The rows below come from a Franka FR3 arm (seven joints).
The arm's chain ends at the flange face. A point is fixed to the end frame.
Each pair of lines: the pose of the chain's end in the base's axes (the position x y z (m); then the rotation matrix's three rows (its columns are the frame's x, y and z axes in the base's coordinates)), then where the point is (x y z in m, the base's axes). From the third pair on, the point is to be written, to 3 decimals.
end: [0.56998 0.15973 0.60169], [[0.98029 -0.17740 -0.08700], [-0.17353 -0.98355 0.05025], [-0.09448 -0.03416 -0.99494]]
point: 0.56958 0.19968 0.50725
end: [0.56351 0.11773 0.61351], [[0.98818 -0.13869 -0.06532], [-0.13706 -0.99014 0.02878], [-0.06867 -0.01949 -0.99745]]
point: 0.56381 0.15592 0.51835
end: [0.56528 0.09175 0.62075], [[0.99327 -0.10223 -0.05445], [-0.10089 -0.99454 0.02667], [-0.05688 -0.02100 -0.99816]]
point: 0.565 0.130 0.526
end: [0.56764 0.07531 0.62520], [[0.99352 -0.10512 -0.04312], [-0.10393 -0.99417 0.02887], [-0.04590 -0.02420 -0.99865]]
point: 0.569 0.114 0.530
